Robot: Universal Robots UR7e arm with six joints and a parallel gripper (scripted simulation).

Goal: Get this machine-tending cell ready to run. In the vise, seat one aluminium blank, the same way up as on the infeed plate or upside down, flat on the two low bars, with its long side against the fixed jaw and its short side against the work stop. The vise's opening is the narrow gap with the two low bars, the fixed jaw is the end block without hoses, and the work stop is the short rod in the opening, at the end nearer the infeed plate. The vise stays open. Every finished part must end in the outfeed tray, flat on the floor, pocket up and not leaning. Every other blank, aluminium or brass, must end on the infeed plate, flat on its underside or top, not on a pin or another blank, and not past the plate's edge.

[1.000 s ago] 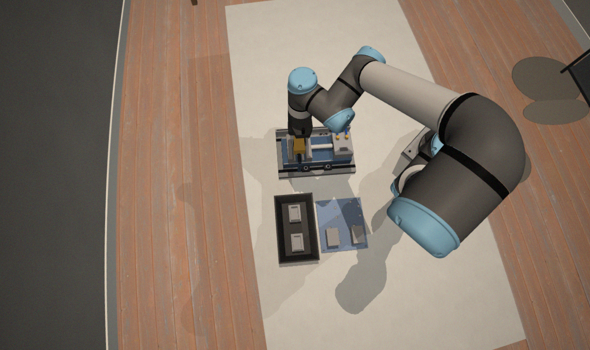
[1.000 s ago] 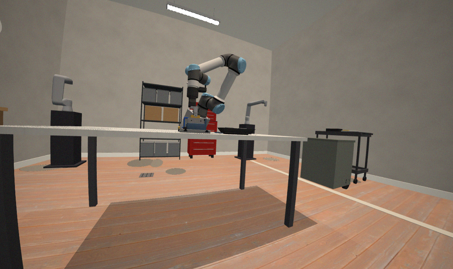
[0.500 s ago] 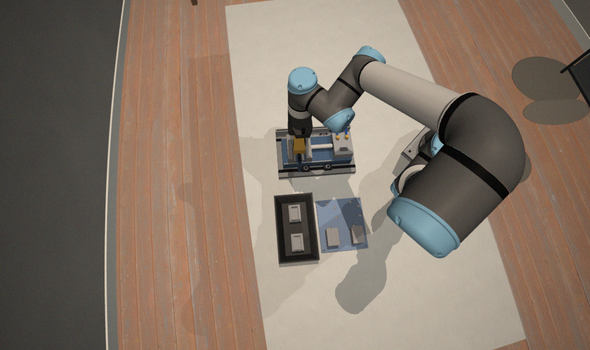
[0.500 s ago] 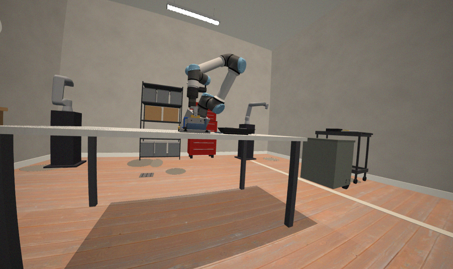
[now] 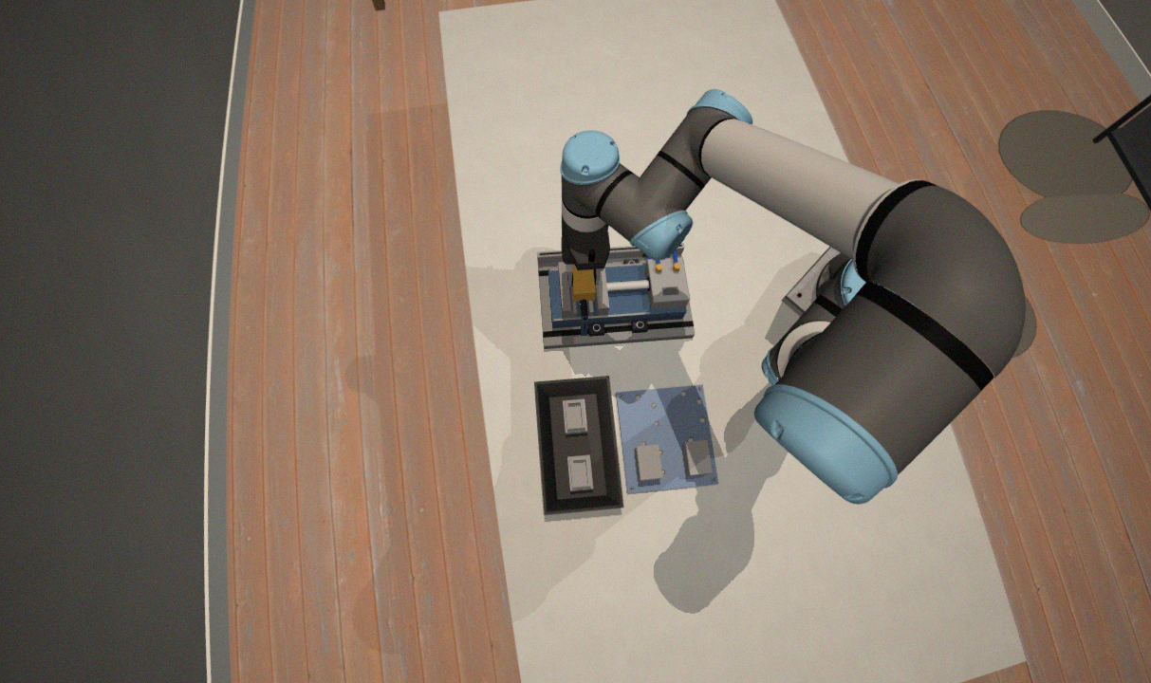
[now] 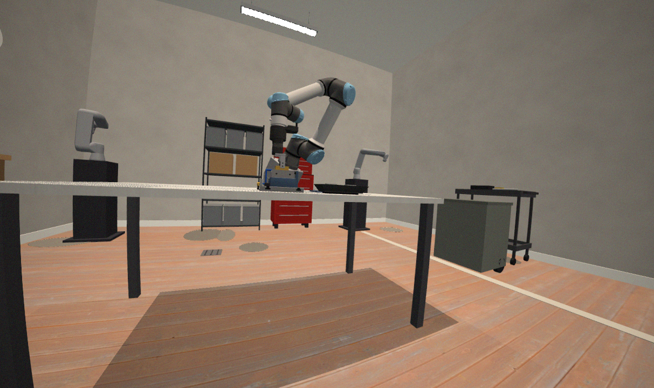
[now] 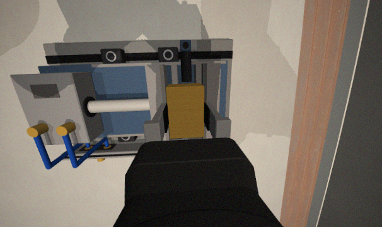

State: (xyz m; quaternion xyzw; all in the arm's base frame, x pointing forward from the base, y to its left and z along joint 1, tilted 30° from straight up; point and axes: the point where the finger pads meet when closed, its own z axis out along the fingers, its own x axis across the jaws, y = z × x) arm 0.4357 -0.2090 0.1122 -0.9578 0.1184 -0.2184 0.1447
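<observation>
My gripper is now 30 mm above the brass blank. Also, from my hand: black work stop rod 50 mm to the left, 30 mm below, 10 mm ahead; moving jaw 50 mm below, 30 mm behind, 10 mm to the left; fixed jaw 50 mm below, 30 mm ahead.
</observation>
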